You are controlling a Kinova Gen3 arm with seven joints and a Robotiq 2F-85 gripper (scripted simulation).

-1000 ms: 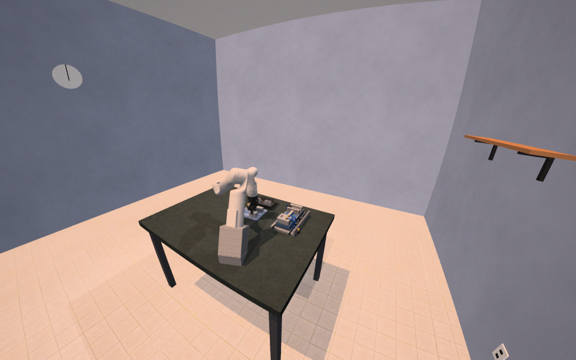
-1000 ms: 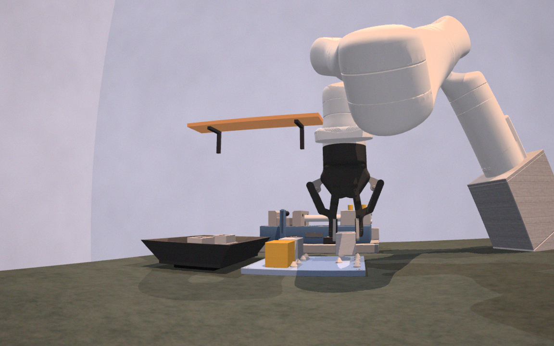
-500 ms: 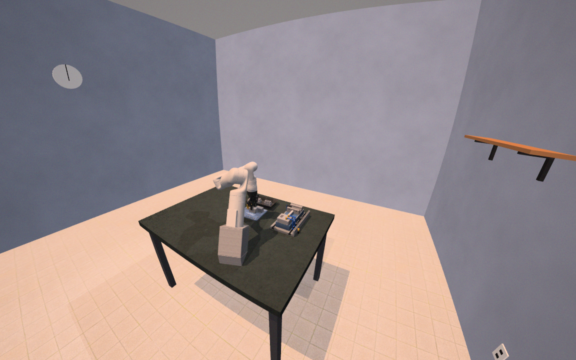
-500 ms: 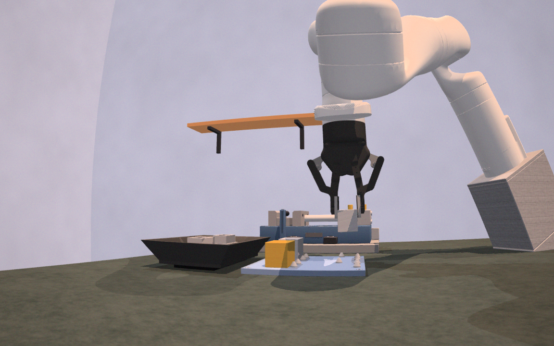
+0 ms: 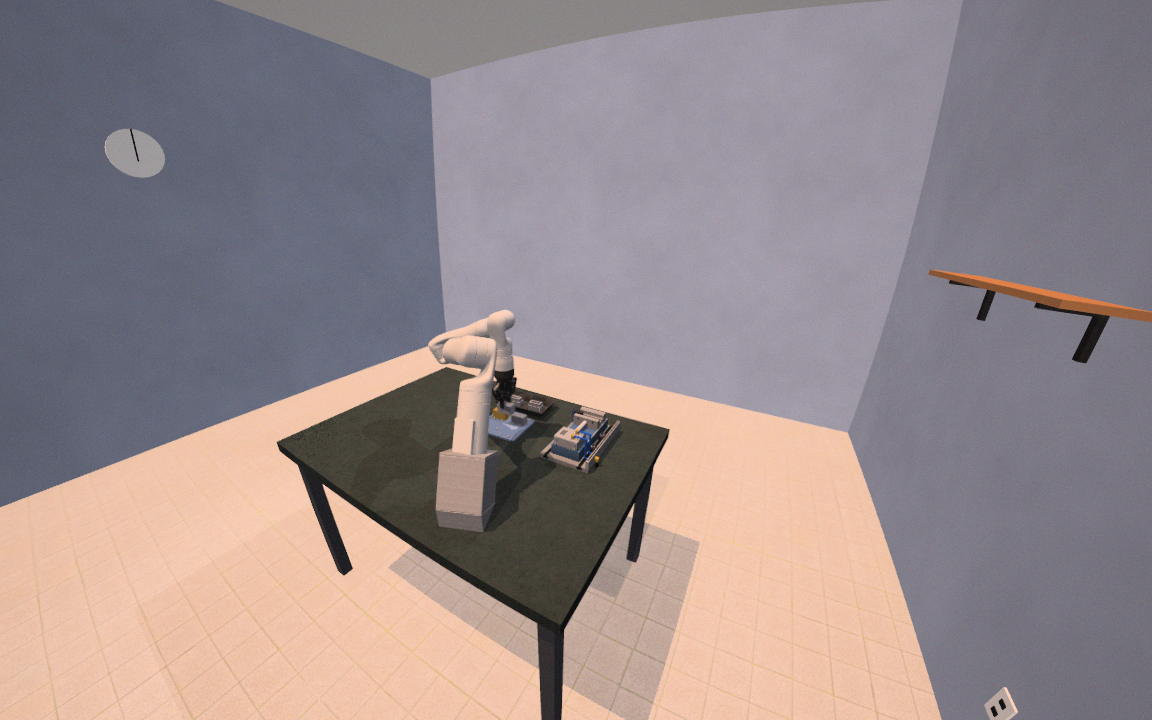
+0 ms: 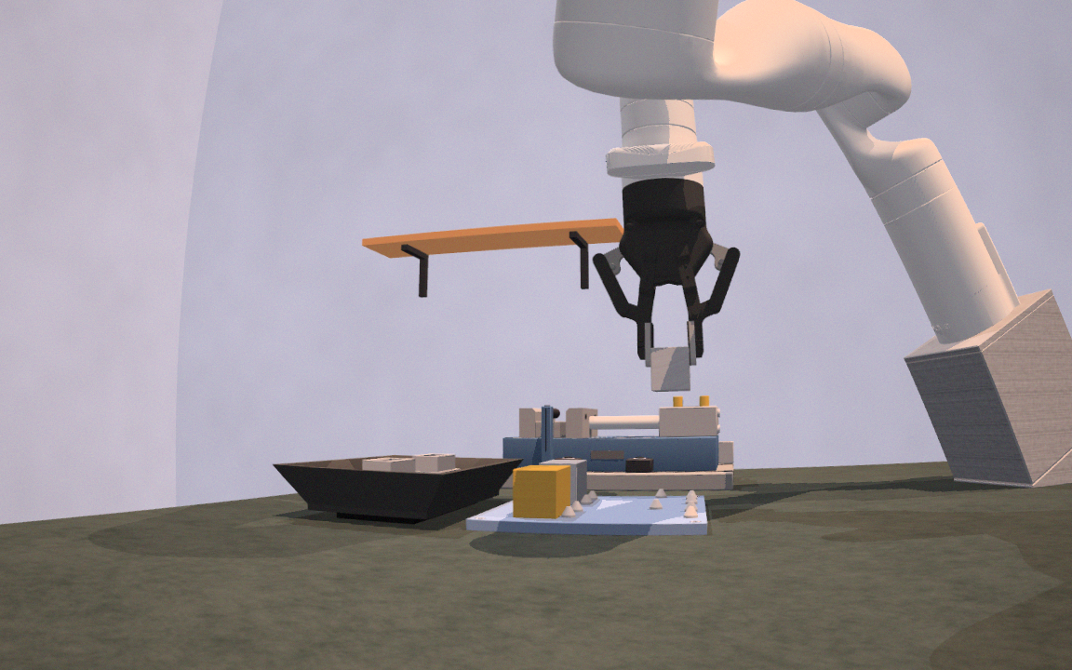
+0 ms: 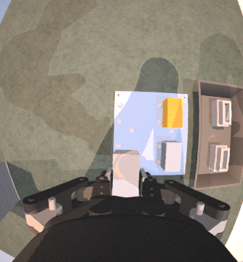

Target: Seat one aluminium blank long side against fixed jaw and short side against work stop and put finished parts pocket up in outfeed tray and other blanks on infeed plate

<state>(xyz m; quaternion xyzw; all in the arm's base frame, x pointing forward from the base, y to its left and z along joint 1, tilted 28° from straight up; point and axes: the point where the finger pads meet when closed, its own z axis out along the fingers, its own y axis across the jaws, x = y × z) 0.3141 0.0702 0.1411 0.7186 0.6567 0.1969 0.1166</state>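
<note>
The fixed jaw is 17 cm ahead of my hand, 29 cm to the right of it and 7 cm below it. The rest, counted from my hand: infeed plate: 6 cm ahead, 5 cm to the left, 14 cm below; brass blank: 10 cm ahead, 9 cm to the left, 12 cm below; vise hose block: 3 cm behind, 27 cm to the right, 7 cm below.
</note>
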